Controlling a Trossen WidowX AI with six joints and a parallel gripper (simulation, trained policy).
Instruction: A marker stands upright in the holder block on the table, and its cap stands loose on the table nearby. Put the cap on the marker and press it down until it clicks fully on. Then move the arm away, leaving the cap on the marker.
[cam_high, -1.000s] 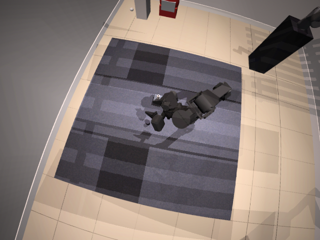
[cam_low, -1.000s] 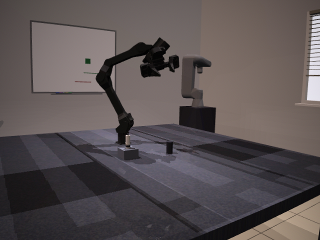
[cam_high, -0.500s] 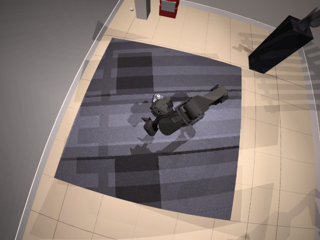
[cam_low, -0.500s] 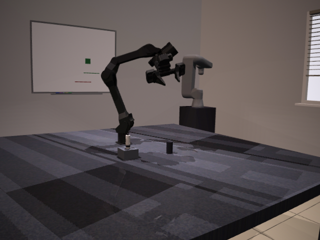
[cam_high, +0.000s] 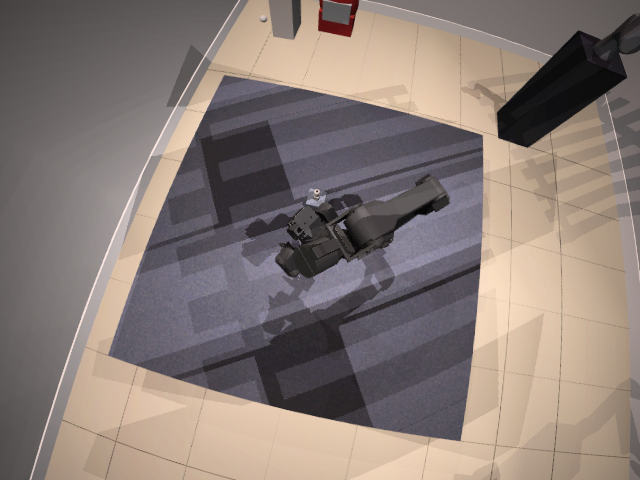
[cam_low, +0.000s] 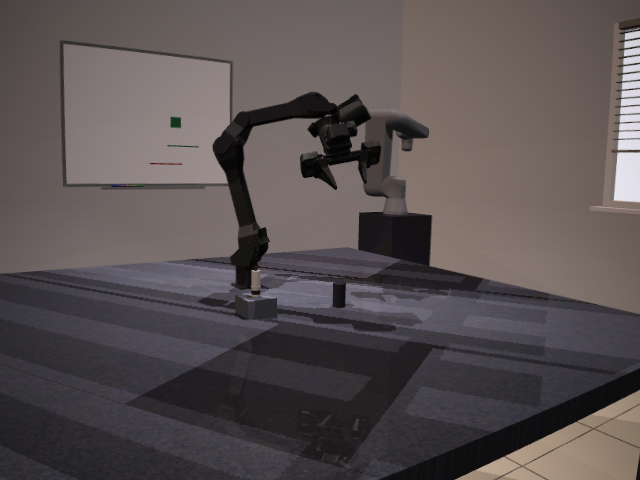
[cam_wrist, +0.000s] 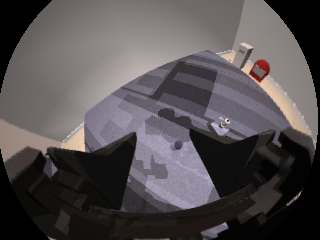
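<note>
My gripper tip is 24 cm above the dark cylindrical cap and 3 cm to the left of it. From my gripper tip the other things lie so: grey holder block: 25 cm below, 22 cm to the right, 3 cm behind.
</note>
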